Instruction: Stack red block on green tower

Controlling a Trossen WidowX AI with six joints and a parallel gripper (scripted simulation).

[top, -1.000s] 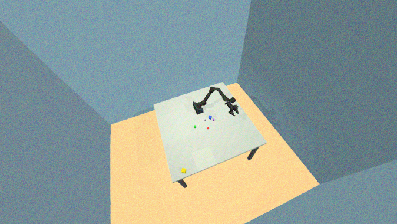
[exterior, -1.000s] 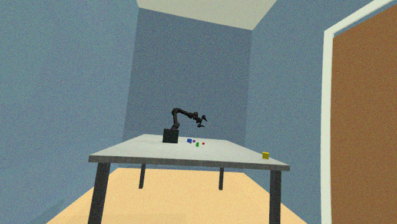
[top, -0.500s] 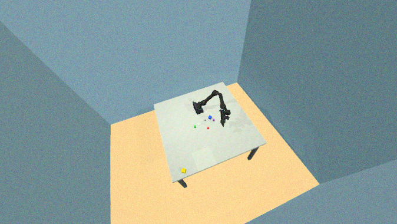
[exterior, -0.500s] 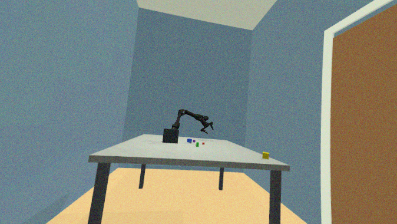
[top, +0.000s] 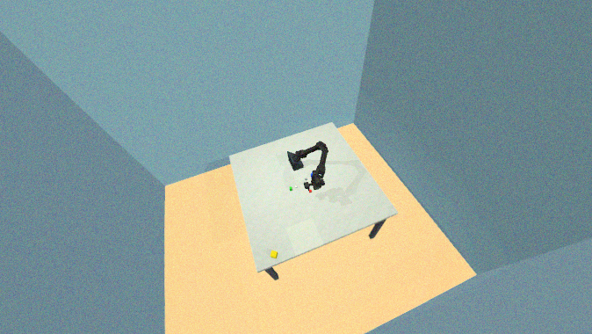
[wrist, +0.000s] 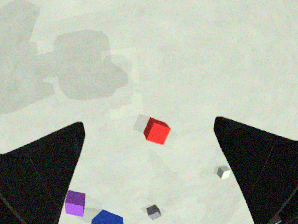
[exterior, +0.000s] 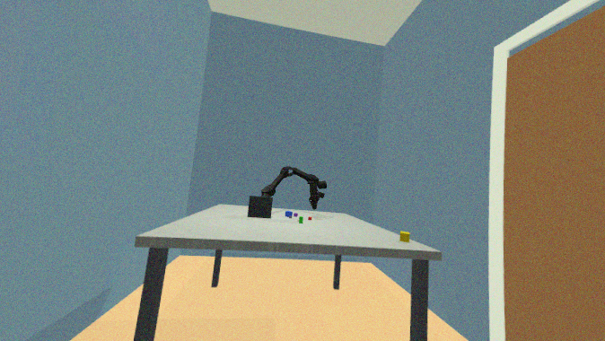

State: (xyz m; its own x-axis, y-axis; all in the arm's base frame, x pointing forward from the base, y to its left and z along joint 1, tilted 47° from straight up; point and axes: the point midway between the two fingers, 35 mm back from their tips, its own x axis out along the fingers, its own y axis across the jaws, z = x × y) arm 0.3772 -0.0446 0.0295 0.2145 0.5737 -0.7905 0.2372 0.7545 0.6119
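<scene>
Now: gripper tip 4 cm past the red block, 1 cm to the left of it and 7 cm above it. The rest, counted from my gripper tip: small purple block (11 cm behind, 13 cm to the left, 7 cm below); then blue block (18 cm behind, 10 cm to the left, 6 cm below); then yellow block (32 cm ahead, 57 cm to the right, 6 cm below).
</scene>
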